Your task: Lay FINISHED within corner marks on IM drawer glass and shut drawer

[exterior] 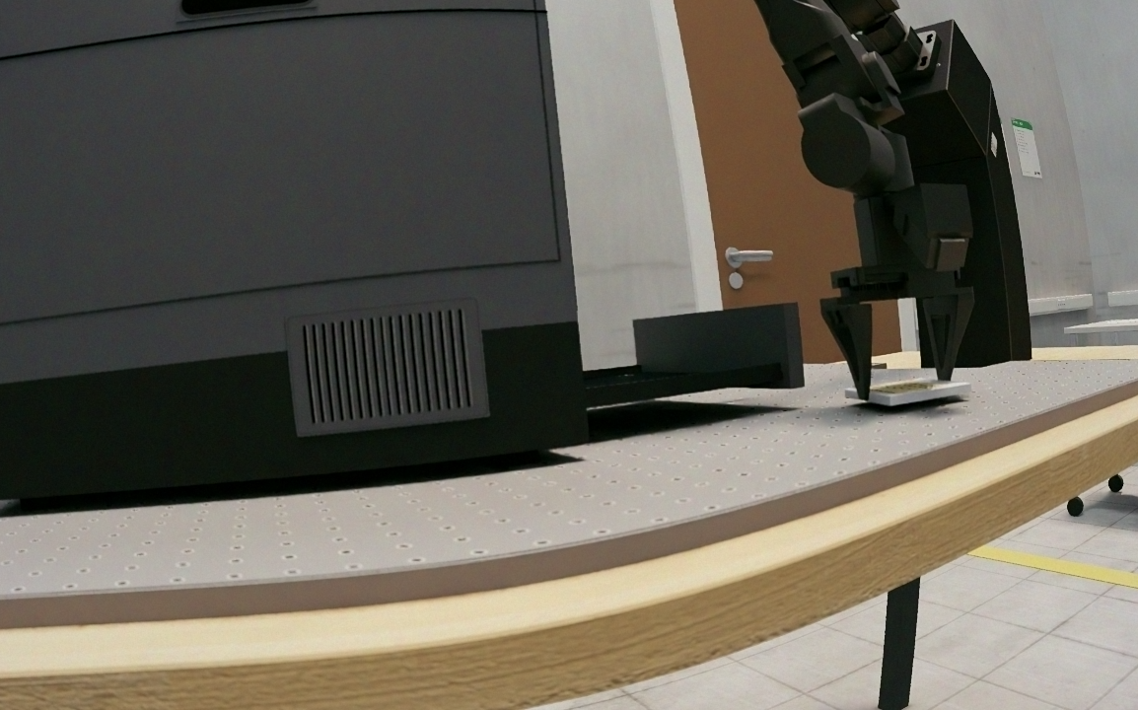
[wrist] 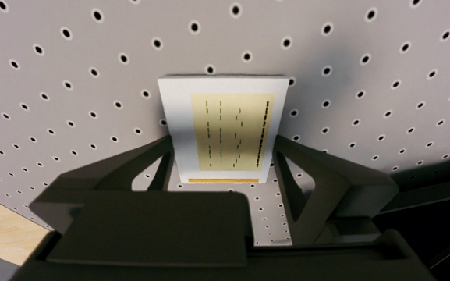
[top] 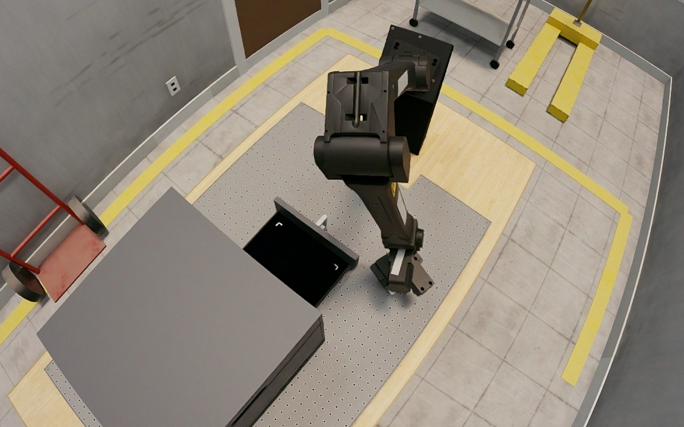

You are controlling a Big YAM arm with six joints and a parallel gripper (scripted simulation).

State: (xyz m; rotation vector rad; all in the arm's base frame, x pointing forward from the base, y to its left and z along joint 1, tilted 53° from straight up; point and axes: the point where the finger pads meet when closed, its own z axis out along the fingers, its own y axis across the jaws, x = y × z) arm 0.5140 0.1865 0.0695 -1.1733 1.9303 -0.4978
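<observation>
My hand is 240 mm to the left of the drawer, 140 mm short of it and 40 mm below it. From my hand the other things lie so: finished cassette: 10 mm to the right.
</observation>
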